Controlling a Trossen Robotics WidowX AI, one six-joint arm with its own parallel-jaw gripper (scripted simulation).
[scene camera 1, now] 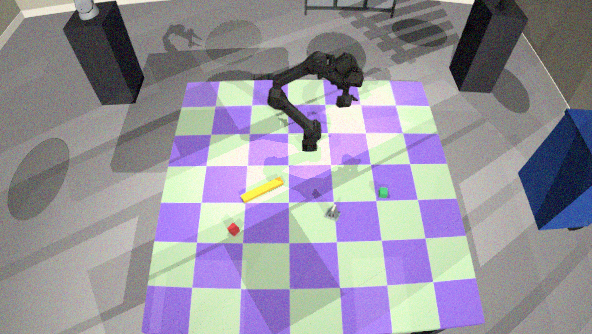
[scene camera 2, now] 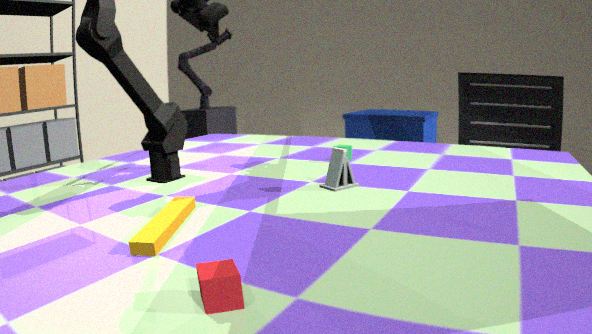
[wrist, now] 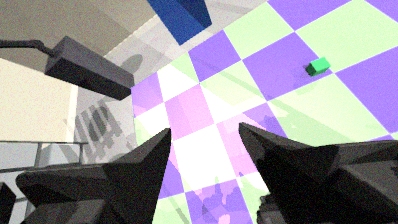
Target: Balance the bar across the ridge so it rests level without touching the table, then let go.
My gripper is open and holds nothing. Further things: a yellow bar and a red cube.
My gripper is seen too in the wrist view.
